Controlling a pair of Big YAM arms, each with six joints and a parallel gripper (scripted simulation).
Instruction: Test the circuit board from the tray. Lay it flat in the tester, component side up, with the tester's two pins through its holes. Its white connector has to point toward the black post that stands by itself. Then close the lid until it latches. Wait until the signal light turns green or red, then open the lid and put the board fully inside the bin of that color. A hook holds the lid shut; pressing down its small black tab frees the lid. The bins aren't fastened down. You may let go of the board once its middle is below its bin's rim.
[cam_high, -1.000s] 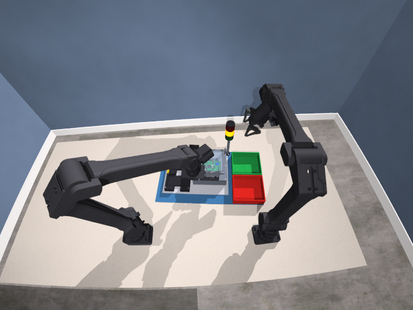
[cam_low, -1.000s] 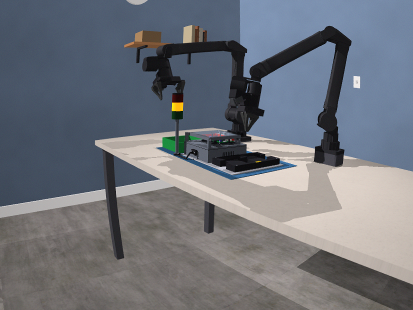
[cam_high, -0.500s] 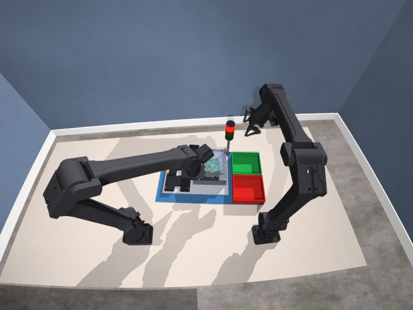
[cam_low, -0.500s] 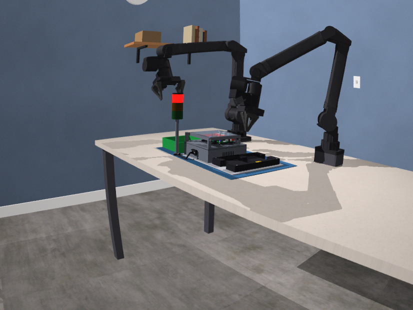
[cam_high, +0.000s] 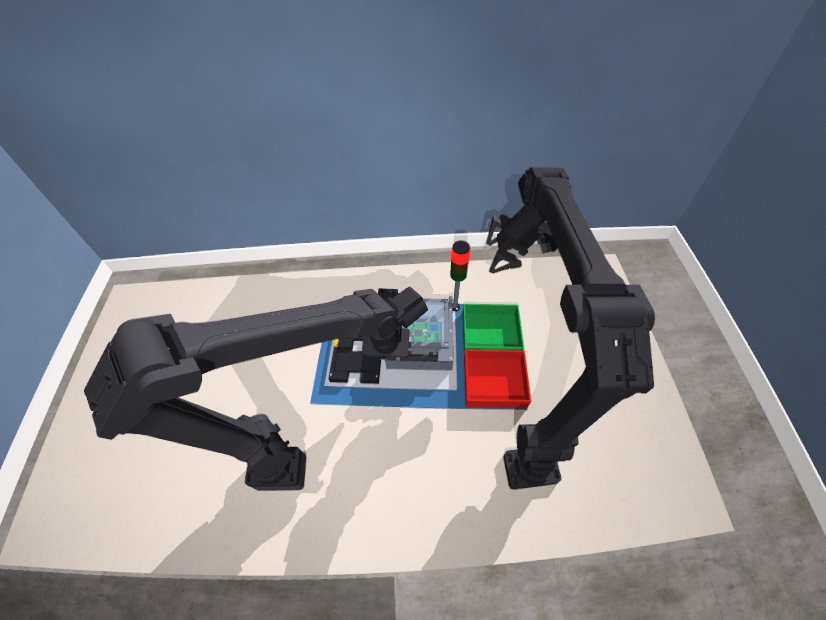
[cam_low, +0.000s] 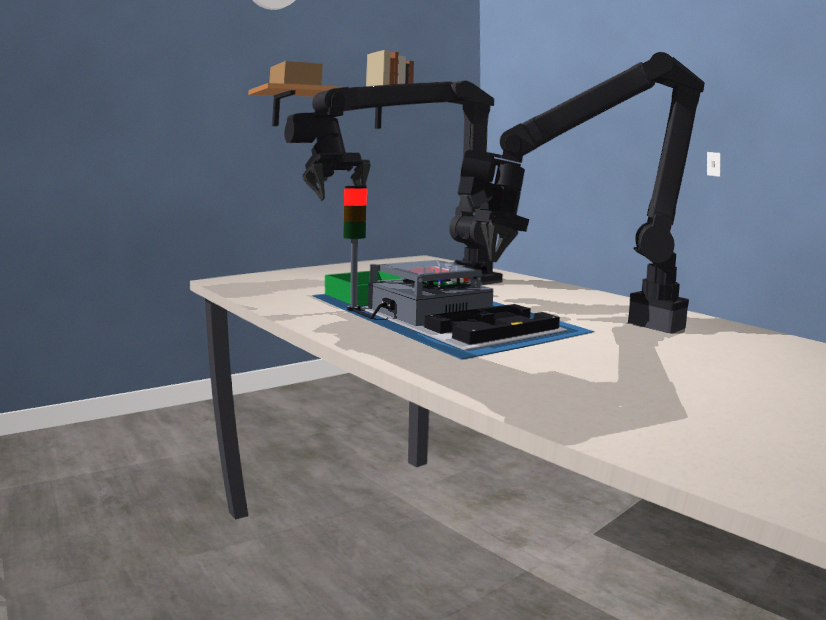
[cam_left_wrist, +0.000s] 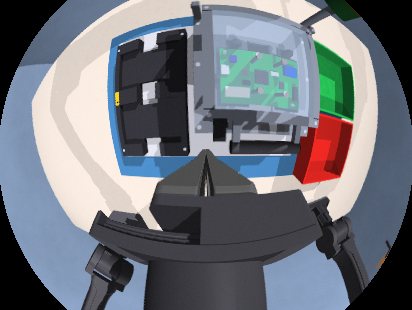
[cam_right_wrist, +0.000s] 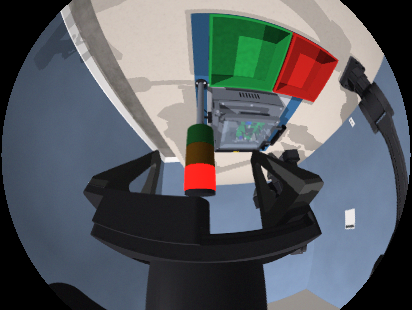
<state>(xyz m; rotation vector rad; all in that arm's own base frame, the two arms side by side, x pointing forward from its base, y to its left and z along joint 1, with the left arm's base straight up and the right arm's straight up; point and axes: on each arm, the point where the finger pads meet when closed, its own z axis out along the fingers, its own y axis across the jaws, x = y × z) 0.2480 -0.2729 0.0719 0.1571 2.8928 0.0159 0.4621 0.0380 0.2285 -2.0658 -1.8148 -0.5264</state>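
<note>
The clear lid lies 9 cm ahead of my left hand, 8 cm to the right of it and 3 cm below it. Also, from my left hand: red bin (27 cm to the right, 10 cm below, 3 cm behind); green bin (28 cm to the right, 12 cm ahead, 10 cm below); green circuit board (8 cm ahead, 7 cm to the right, 5 cm below).
</note>
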